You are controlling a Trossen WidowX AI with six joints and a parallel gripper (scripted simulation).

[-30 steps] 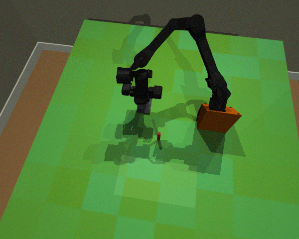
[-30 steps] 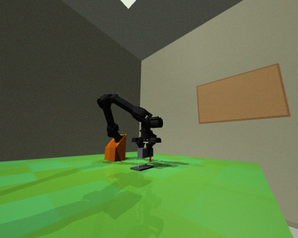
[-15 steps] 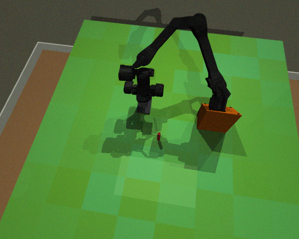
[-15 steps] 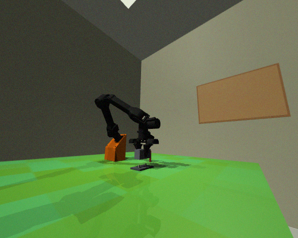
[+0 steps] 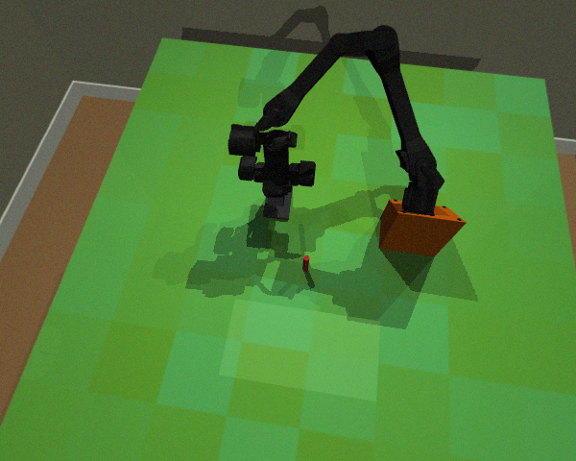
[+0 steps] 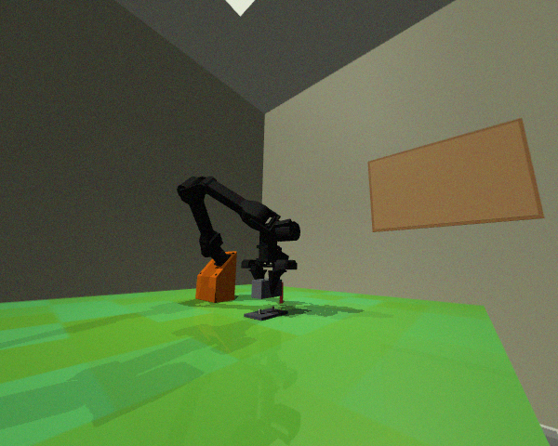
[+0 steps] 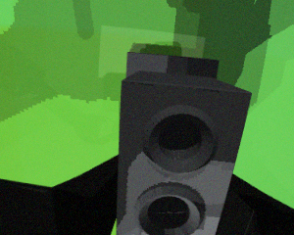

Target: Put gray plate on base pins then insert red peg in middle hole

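Now: the red peg 18 cm to the left of my gripper tip, 12 cm behind it and 2 cm below it. Round my gripper tip: gray plate 3 cm above.
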